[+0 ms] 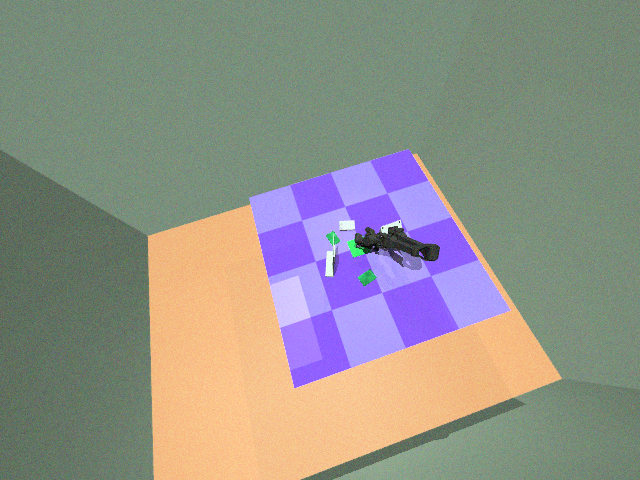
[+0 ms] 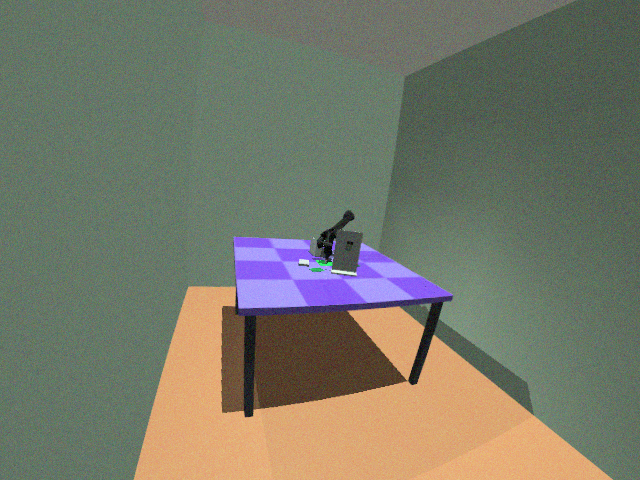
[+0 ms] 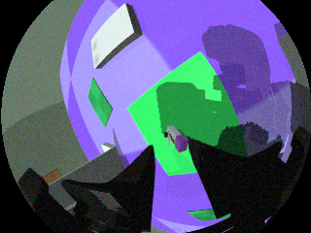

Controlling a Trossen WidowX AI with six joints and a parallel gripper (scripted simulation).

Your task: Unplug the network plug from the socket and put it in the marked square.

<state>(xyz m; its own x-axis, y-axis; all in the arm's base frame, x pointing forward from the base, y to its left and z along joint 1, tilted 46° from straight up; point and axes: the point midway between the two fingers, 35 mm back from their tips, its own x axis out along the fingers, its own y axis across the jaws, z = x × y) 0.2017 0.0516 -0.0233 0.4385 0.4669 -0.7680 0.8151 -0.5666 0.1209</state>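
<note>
Right now my gripper tip is 10 mm short of the network plug and 10 mm above it. Also, from my gripper tip: grey upright panel (200 mm ahead, 100 mm above, 80 mm to the left).
</note>
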